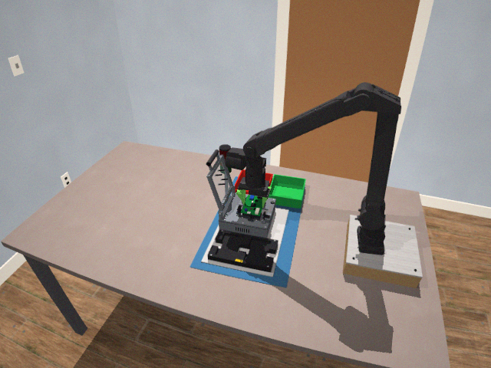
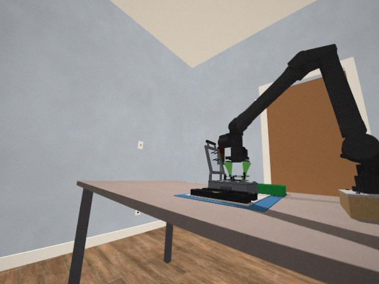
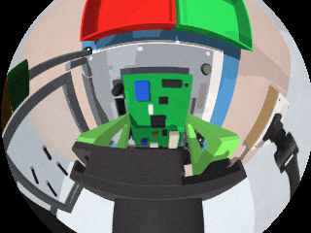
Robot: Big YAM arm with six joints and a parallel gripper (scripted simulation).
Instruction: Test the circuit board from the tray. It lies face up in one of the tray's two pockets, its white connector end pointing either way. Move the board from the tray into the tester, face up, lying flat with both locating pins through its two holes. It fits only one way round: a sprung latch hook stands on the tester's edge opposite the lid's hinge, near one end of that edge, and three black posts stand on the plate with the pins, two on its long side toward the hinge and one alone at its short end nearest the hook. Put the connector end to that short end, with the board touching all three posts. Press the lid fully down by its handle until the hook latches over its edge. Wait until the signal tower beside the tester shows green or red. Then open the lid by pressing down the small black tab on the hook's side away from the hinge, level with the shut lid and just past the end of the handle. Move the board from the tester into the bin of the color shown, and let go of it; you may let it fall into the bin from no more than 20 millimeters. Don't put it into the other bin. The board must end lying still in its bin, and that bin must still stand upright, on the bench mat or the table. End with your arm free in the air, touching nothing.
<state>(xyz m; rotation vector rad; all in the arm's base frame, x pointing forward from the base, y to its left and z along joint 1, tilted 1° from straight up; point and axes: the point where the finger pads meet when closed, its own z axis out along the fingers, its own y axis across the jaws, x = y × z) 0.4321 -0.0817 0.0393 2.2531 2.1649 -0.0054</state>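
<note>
Now: the green circuit board right at my hand. Also, from my hand: red bin 40 mm ahead, 200 mm to the right, 80 mm below; tester plate 10 mm ahead, 10 mm to the left, 20 mm below; tester lid 130 mm ahead, 10 mm to the right, 90 mm above.
</note>
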